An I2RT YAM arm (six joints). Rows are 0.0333 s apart.
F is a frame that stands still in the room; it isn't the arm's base.
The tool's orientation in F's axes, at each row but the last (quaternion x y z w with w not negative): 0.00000, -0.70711, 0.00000, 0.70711; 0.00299, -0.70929, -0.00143, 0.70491; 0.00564, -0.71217, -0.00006, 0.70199; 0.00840, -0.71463, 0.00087, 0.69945; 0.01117, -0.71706, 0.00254, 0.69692; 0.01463, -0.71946, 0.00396, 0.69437; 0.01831, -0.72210, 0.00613, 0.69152; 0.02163, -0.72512, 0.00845, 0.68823
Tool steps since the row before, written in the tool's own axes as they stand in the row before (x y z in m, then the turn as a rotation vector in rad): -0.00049, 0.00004, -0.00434, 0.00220, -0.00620, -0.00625; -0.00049, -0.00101, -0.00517, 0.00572, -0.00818, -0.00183; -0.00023, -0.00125, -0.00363, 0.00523, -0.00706, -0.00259; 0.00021, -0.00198, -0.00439, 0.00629, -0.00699, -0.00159; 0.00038, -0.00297, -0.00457, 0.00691, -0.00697, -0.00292; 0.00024, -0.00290, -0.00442, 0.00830, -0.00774, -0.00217; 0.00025, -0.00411, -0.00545, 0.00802, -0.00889, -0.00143; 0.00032, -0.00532, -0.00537, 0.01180, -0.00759, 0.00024
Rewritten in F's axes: 0.00434, 0.00004, -0.00049, 0.00625, -0.00620, 0.00220; 0.00518, -0.00100, -0.00046, 0.00181, -0.00821, 0.00568; 0.00364, -0.00122, -0.00019, 0.00257, -0.00708, 0.00521; 0.00441, -0.00192, 0.00028, 0.00155, -0.00704, 0.00625; 0.00461, -0.00289, 0.00048, 0.00286, -0.00700, 0.00691; 0.00448, -0.00279, 0.00036, 0.00208, -0.00781, 0.00826; 0.00557, -0.00393, 0.00042, 0.00139, -0.00898, 0.00793; 0.00557, -0.00509, 0.00051, -0.00052, -0.00782, 0.01164
